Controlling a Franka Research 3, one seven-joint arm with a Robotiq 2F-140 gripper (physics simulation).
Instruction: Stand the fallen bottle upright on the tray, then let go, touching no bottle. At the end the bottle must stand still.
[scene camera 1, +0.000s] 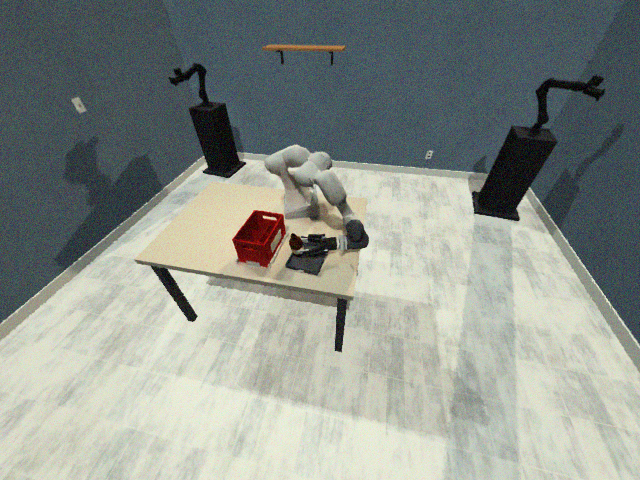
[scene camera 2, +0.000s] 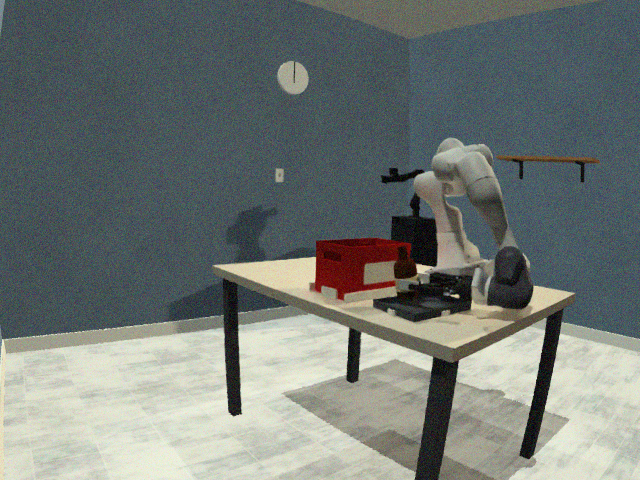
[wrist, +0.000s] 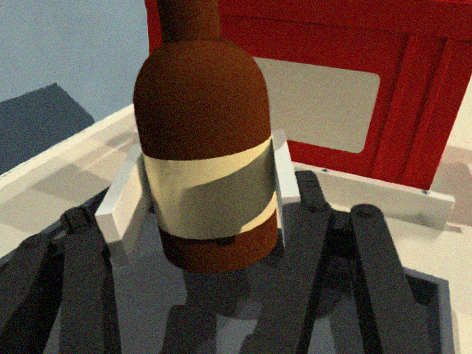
Note:
In view: my gripper (scene camera 2: 404, 279), a brown bottle (scene camera 2: 405, 268) and a pale strip (wrist: 397, 201).
The brown bottle also shows in the wrist view (wrist: 200, 101). My gripper is seen too in the wrist view (wrist: 210, 159).

